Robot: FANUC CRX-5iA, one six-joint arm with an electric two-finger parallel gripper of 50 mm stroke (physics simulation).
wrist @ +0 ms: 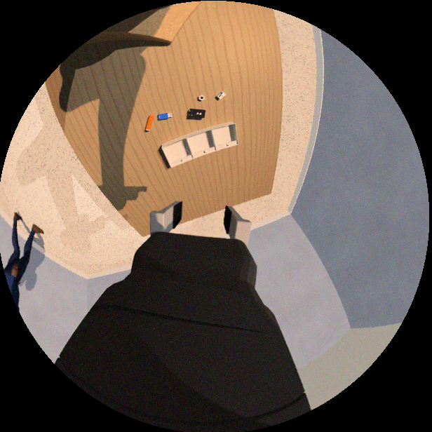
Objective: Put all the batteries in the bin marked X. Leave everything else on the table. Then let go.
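An orange stick-shaped item (149, 123) with a light end lies left of the bins in the wrist view; it may be a battery. A black blocky item (196, 114) with small white marks lies behind the bins; whether it is a battery is too small to tell. A white three-compartment bin tray (192, 156) stands slanted on the table. Its front wall has small marks, too small to read, so I cannot tell which is X. The compartments look empty. My gripper (202, 212) is open and empty, high above and off the near edge of the table.
A blue USB stick (163, 116) lies between the orange and black items. A small white ring-like piece (201, 95) and a small white-and-dark item (221, 95) lie farther back. The wooden table (250, 65) carries the arm's shadow. A person (16, 270) shows at the far left.
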